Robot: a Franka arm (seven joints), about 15 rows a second.
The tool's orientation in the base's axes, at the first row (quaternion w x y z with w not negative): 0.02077 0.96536 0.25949 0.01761
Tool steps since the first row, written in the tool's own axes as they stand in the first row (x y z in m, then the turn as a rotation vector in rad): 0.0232 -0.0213 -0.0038 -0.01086 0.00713 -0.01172; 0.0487 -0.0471 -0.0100 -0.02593 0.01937 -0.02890; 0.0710 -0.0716 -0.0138 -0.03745 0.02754 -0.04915; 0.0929 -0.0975 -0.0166 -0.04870 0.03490 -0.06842; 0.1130 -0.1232 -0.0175 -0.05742 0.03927 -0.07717; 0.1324 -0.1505 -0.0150 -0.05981 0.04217 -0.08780; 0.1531 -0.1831 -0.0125 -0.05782 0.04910 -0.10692; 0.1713 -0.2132 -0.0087 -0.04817 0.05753 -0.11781; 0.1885 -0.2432 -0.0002 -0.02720 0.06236 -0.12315; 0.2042 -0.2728 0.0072 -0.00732 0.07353 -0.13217; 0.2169 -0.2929 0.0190 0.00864 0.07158 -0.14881; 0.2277 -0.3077 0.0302 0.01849 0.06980 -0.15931
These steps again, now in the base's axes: 0.0092 0.0302 0.0033 -0.00635 -0.01125 0.01180; 0.0181 0.0655 0.0088 -0.01403 -0.02886 0.02921; 0.0250 0.0979 0.0119 -0.02081 -0.04108 0.04956; 0.0308 0.1314 0.0139 -0.02772 -0.05249 0.06891; 0.0353 0.1637 0.0140 -0.03346 -0.06037 0.07766; 0.0385 0.1970 0.0106 -0.03455 -0.06374 0.08836; 0.0402 0.2355 0.0070 -0.03022 -0.06815 0.10784; 0.0411 0.2705 0.0022 -0.01815 -0.07025 0.11935; 0.0413 0.3048 -0.0074 0.00216 -0.06374 0.12541; 0.0404 0.3381 -0.0159 0.02454 -0.06314 0.13542; 0.0419 0.3614 -0.0284 0.03662 -0.05294 0.15231; 0.0443 0.3793 -0.0400 0.04377 -0.04613 0.16294
